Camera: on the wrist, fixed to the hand. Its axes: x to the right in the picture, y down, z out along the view.
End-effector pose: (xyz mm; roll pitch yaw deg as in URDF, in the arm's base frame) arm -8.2 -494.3 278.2 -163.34 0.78 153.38
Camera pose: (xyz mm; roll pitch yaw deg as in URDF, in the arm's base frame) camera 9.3 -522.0 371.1 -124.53 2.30 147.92
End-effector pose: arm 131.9 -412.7 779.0 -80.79 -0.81 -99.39
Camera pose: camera 48.4 -368.8 807.3 -41.81 4.80 -98.58
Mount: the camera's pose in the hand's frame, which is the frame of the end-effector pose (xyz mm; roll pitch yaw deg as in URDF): -29.3 -42.7 -83.8 38.96 0.10 5.67
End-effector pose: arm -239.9 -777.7 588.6 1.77 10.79 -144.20
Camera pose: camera -227.1 -719.0 510.5 41.80 10.66 -138.43
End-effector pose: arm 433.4 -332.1 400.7 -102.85 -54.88 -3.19
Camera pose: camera 363.3 -400.5 411.4 -62.25 -49.35 -5.27
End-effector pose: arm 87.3 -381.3 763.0 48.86 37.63 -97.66
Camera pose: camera 132.2 -310.2 711.8 90.46 33.34 -93.11
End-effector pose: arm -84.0 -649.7 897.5 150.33 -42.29 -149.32
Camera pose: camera 4.6 -688.5 916.0 -165.95 -44.98 -156.22
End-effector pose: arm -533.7 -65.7 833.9 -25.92 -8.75 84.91
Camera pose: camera -460.8 -92.6 773.4 12.38 -6.15 89.99
